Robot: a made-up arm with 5 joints.
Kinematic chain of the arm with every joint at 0, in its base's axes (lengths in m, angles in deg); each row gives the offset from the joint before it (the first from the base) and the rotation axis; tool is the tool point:
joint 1: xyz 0 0 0.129 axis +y
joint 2: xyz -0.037 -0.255 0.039 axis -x
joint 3: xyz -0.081 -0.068 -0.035 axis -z
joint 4: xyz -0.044 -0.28 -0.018 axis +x
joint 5: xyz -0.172 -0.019 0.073 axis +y
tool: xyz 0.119 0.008 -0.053
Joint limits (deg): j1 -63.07..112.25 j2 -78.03..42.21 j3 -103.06..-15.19 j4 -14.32..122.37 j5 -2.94..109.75
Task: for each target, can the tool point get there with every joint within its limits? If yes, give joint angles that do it. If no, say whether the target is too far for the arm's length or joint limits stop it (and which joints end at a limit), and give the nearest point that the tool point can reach.
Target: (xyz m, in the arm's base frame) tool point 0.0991 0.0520 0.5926
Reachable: no: joint limits stop it (at a limit: joint 1, joint 2, joint 3, joint 5) | nearest point 0.1478 -0.2062 0.2768 | short by 0.411 m
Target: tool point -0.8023 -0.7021 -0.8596
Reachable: no: too far | nearest point -0.3103 -0.4389 -0.2534 | short by 0.824 m
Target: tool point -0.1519 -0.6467 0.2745
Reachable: yes | joints 49.50 3.01 -30.12 71.96 76.41
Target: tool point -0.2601 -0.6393 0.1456
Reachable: yes | joints 11.73 -2.13 -24.89 93.16 86.29
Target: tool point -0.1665 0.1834 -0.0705
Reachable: no: joint limits stop it (at a limit: joint 2, joint 3) | nearest point -0.1671 -0.1879 -0.0713 | short by 0.371 m
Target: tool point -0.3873 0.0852 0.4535
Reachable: no: joint limits stop it (at a limit: joint 2, joint 3) | nearest point -0.3469 -0.2280 0.4196 | short by 0.318 m
